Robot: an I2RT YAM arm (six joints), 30 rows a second.
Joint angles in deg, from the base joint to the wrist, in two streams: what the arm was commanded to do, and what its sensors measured. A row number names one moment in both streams.
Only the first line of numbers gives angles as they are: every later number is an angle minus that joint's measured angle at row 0.
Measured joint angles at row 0: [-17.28 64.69 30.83 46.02 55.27 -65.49]
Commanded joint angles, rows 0 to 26: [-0.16 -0.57 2.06 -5.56 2.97 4.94]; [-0.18 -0.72 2.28 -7.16 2.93 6.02]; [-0.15 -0.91 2.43 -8.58 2.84 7.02]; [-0.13 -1.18 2.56 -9.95 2.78 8.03]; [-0.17 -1.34 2.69 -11.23 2.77 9.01]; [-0.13 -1.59 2.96 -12.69 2.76 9.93]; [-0.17 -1.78 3.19 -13.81 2.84 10.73]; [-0.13 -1.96 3.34 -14.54 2.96 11.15]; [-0.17 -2.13 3.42 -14.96 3.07 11.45]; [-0.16 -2.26 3.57 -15.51 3.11 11.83]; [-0.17 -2.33 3.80 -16.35 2.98 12.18]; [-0.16 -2.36 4.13 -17.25 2.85 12.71]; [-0.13 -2.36 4.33 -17.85 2.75 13.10]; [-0.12 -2.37 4.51 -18.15 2.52 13.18]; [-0.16 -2.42 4.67 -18.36 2.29 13.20]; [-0.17 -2.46 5.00 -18.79 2.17 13.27]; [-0.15 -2.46 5.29 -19.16 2.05 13.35]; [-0.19 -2.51 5.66 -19.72 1.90 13.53]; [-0.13 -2.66 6.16 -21.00 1.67 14.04]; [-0.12 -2.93 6.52 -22.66 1.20 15.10]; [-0.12 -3.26 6.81 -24.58 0.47 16.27]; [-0.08 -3.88 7.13 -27.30 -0.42 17.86]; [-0.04 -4.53 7.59 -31.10 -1.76 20.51]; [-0.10 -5.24 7.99 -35.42 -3.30 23.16]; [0.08 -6.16 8.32 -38.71 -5.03 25.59]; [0.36 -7.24 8.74 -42.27 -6.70 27.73]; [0.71 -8.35 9.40 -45.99 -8.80 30.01]
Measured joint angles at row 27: [-0.04 -3.81 6.36 -28.96 -0.97 18.53]
